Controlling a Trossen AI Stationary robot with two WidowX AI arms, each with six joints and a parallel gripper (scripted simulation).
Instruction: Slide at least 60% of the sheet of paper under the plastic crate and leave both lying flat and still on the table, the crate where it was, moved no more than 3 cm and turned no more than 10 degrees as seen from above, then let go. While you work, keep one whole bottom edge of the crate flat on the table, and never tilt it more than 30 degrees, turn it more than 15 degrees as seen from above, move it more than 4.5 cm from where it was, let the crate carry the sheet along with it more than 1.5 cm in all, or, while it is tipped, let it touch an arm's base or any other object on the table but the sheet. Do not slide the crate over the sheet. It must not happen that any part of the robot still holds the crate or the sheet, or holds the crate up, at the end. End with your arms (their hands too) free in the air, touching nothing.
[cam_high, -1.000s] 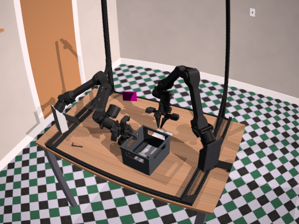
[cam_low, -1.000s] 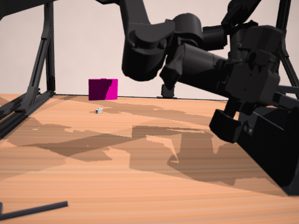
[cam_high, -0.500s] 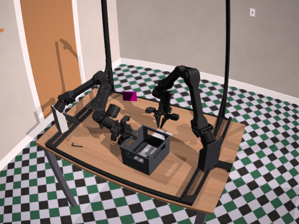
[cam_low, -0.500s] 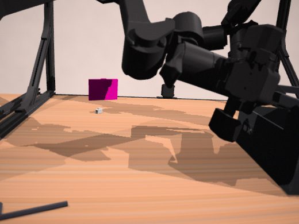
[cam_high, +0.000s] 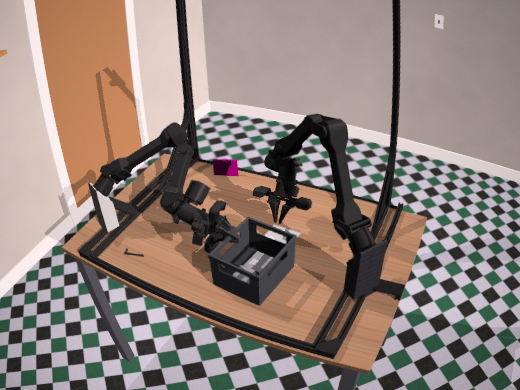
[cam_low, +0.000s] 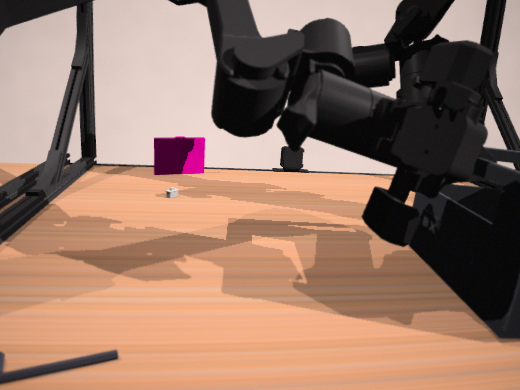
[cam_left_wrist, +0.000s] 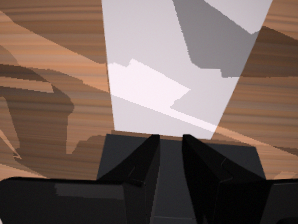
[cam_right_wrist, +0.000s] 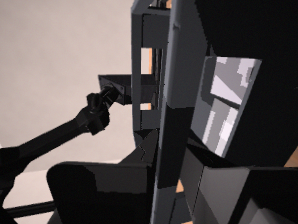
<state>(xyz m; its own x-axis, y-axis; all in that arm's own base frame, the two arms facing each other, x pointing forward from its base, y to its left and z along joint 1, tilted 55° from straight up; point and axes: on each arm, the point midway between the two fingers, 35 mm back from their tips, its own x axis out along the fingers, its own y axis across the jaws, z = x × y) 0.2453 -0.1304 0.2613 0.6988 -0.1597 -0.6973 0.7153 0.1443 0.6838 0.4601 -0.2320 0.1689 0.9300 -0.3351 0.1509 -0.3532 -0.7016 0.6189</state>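
Right now the paper is 30 mm ahead of my left hand and 100 mm below it. From my left hand the other things lie so: magenta box (290 mm behind, 340 mm to the right, 60 mm below).
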